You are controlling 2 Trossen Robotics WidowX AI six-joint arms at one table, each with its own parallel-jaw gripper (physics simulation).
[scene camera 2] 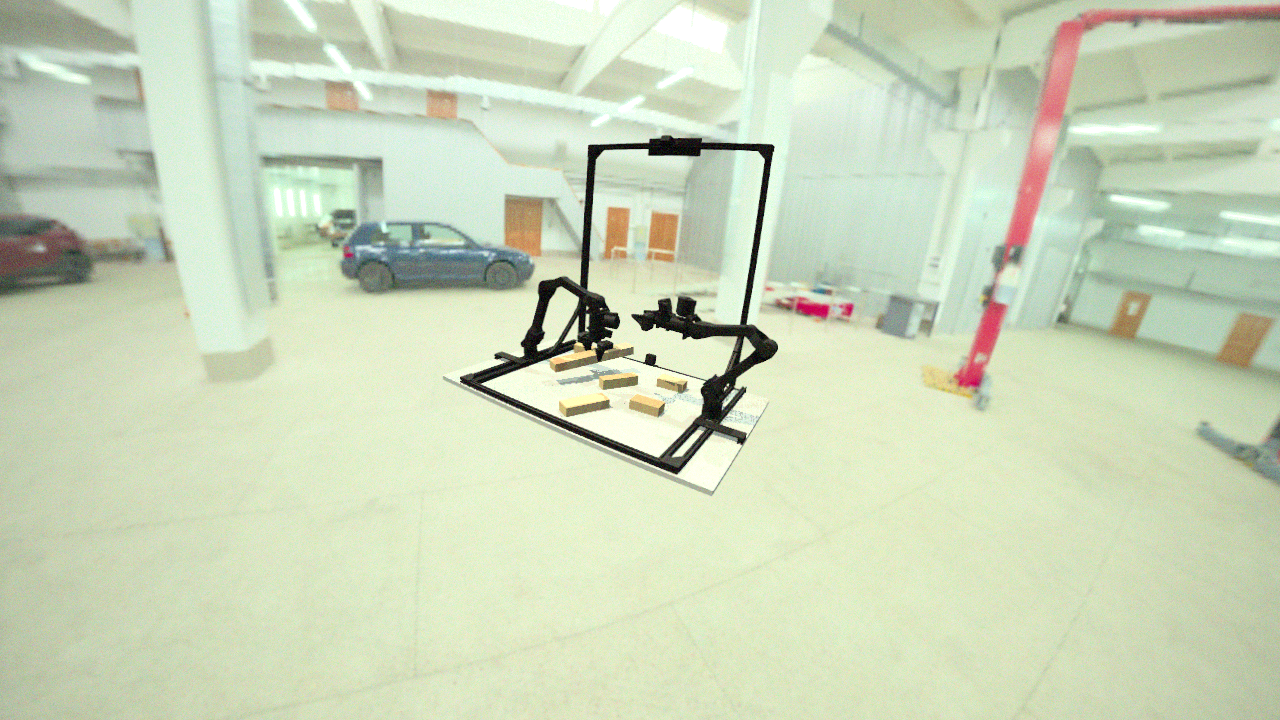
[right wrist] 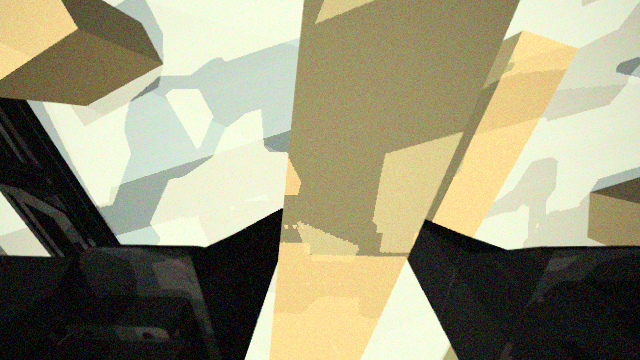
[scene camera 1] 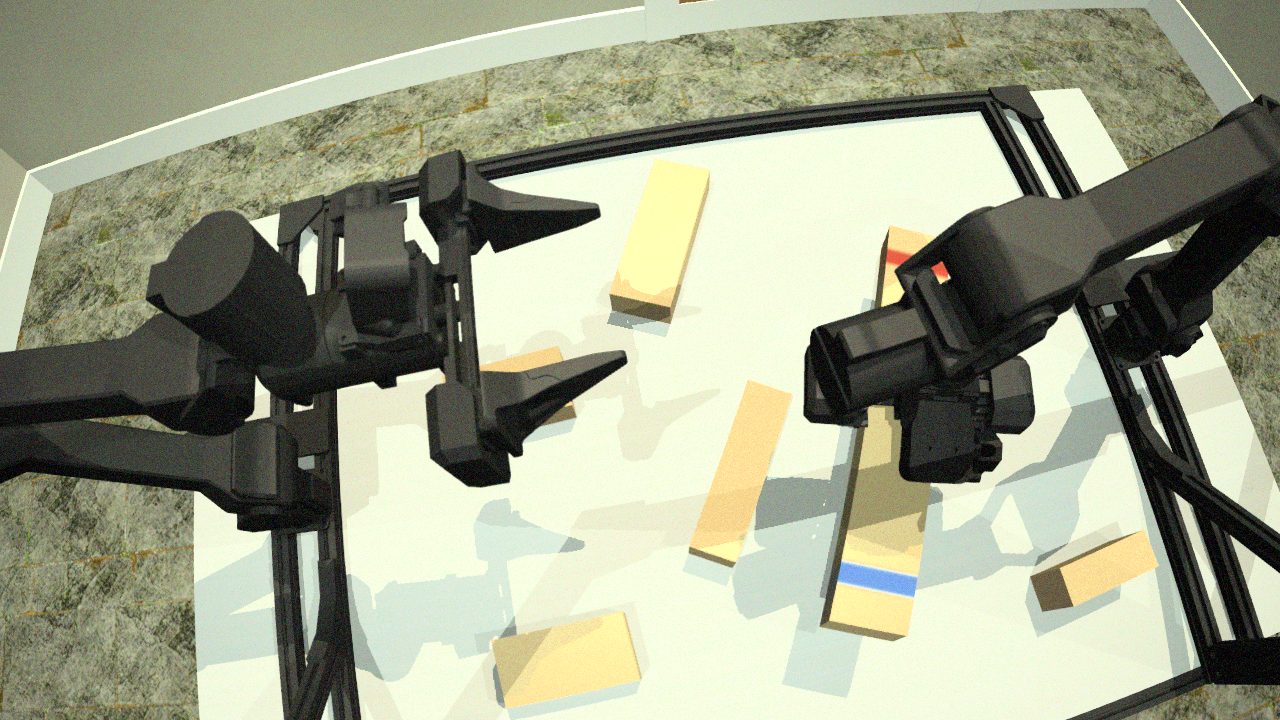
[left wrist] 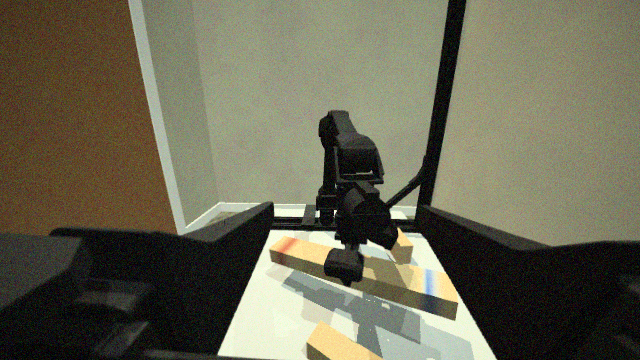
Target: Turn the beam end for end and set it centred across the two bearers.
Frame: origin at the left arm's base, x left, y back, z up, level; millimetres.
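Seen in the pictures: left gripper, fingertip midpoint: (scene camera 2: 637, 313) (scene camera 1: 612, 279) (left wrist: 345, 210); right gripper, fingertip midpoint: (scene camera 2: 594, 358) (right wrist: 339, 214) (scene camera 1: 894, 425); left arm's base, origin of the base link: (scene camera 2: 711, 416) (scene camera 1: 301, 501); right arm's base, origin of the base link: (scene camera 2: 530, 357) (scene camera 1: 1127, 340) (left wrist: 326, 221).
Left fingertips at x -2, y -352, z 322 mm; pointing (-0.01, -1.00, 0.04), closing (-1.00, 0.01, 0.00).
Note:
Offsets run from my left fingertips to a thing's middle.
The long tan beam {dx -40, dy -224, dz -243 mm} (scene camera 1: 881, 519) (scene camera 2: 572, 361) (left wrist: 400, 280) (right wrist: 400, 75) has a red band near one end and a blue band near the other. It is raised above the table, its blue end toward the bottom of scene camera 1. My right gripper (scene camera 2: 601, 349) (left wrist: 350, 273) (right wrist: 339, 214) is shut on its middle; its fingertips are hidden in scene camera 1. My left gripper (scene camera 1: 611, 283) is open and empty, well away from the beam. Tan blocks lie around: a slim one {dx -44, dy -87, dz -319 mm} (scene camera 1: 741, 472) (scene camera 2: 618, 380) and a large one {dx +224, dy -65, dz -322 mm} (scene camera 1: 660, 240) (scene camera 2: 583, 404). I cannot tell which blocks are the bearers.
Other tan blocks lie at the lower left (scene camera 1: 565, 660) (scene camera 2: 672, 384), lower right (scene camera 1: 1093, 570) (left wrist: 402, 247), and partly under the left gripper's lower finger (scene camera 1: 528, 365) in scene camera 1. A black frame (scene camera 2: 586, 223) surrounds the white table.

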